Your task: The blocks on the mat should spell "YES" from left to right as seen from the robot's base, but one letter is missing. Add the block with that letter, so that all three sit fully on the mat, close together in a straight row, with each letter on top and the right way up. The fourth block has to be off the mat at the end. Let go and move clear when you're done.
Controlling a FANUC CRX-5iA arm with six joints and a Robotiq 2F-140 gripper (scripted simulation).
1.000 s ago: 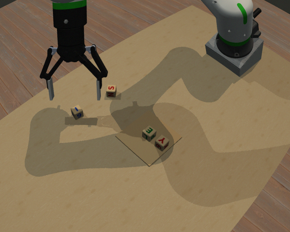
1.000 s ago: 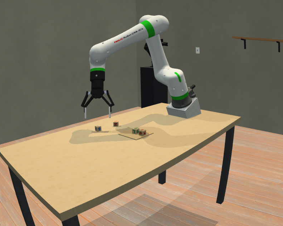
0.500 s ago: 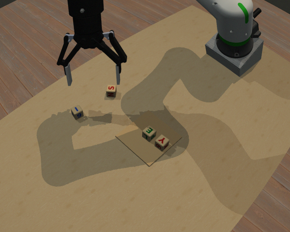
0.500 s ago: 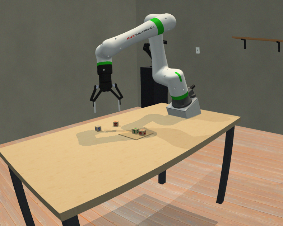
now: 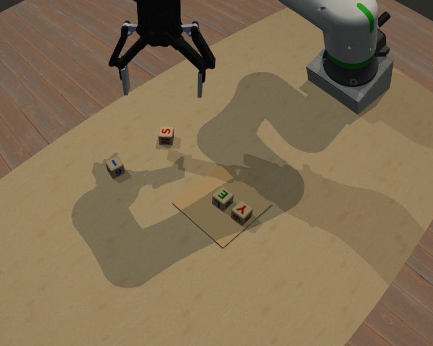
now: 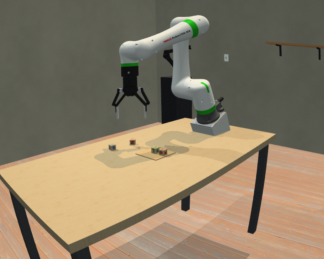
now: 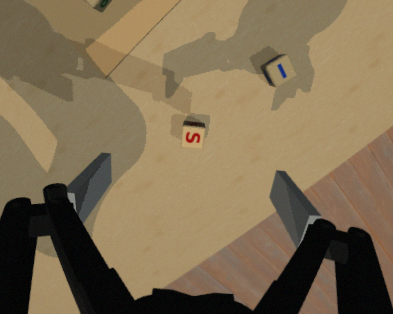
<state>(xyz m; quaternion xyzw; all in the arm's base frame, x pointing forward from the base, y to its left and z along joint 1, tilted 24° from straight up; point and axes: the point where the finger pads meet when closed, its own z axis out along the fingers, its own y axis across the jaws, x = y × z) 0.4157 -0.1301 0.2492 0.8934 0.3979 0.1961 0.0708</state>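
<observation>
The S block is 140 mm below my hand. From my hand the other things lie so: mat: 10 mm ahead, 210 mm to the left, 150 mm below; E block: 10 mm ahead, 210 mm to the left, 140 mm below; Y block: 250 mm to the left, 140 mm below.
</observation>
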